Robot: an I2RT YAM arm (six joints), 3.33 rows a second.
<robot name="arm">
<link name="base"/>
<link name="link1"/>
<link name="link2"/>
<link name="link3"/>
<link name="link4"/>
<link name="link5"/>
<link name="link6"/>
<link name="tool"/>
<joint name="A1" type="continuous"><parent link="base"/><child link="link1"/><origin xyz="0 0 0.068"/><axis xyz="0 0 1"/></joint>
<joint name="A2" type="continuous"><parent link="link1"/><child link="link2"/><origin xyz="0.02 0.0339 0.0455"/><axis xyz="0 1 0"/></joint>
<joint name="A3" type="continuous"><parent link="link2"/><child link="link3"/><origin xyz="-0.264 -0.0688 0"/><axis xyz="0 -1 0"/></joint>
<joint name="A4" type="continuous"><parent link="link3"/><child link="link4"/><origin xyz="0.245 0.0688 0.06"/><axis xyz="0 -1 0"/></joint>
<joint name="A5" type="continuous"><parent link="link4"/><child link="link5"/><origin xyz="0.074 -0.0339 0.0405"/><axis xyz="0 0 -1"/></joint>
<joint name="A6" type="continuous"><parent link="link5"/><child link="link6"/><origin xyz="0.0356 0 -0.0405"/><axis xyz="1 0 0"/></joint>
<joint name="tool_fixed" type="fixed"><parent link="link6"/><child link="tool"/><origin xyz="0 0 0" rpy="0 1.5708 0"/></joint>
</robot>
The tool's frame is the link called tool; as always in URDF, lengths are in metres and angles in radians. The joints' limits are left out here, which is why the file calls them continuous.
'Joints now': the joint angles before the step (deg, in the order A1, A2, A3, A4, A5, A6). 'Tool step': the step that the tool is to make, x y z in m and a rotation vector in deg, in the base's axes. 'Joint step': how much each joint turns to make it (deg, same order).
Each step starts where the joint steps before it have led.
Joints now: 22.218 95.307 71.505 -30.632 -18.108 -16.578
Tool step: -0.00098 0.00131 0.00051 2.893 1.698 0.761
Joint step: -0.044 0.000 -0.001 -0.021 -3.169 1.355
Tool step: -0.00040 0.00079 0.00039 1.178 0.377 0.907
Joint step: 0.000 0.000 0.002 0.086 -1.531 -0.021
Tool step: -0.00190 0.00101 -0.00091 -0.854 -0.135 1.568
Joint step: 0.262 0.000 -0.002 -0.852 -0.066 -1.685
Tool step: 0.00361 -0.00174 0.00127 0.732 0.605 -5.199
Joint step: -0.283 0.000 0.002 1.529 2.121 4.876
